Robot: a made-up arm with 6 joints.
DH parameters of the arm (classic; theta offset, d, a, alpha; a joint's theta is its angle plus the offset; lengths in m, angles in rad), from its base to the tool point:
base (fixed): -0.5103 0 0.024 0
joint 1: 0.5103 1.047 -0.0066 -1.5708
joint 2: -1.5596 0 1.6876 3.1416
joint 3: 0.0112 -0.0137 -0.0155 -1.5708
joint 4: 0 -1.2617 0.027 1.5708
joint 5: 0 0.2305 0.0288 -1.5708
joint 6: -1.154 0 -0.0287 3.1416
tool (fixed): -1.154 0.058 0 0
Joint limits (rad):
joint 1: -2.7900..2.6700
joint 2: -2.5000..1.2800
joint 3: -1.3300..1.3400
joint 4: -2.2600..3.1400
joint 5: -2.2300..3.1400
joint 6: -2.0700..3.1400
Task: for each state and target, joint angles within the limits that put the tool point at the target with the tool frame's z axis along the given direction. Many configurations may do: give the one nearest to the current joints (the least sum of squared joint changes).
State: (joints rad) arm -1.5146 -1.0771 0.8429 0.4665 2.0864 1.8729
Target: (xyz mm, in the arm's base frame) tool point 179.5 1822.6 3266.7 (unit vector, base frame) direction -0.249 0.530 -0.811
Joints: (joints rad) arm -1.7899 -0.8511 1.2340 -0.4200 2.0693 1.8439
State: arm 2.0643 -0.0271 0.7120 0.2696 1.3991 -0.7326
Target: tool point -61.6 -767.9 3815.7 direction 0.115 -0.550 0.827
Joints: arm 1.1883 -0.5096 1.0363 -0.5690 0.6177 -0.6787
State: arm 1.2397 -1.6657 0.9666 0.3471 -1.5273 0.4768
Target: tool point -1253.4 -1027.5 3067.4 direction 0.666 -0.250 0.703
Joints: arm 0.6084 -1.1509 0.3633 1.0158 -0.7604 0.4681
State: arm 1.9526 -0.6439 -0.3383 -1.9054 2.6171 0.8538
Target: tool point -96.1 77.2 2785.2 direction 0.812 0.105 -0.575
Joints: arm 2.2757 -0.6675 -0.1400 -1.9483 2.3113 0.8541
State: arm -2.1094 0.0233 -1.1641 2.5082 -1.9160 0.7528
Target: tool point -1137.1 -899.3 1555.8 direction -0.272 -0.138 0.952
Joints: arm -2.6475 0.4446 -0.5215 3.1321 -2.2269 0.7333
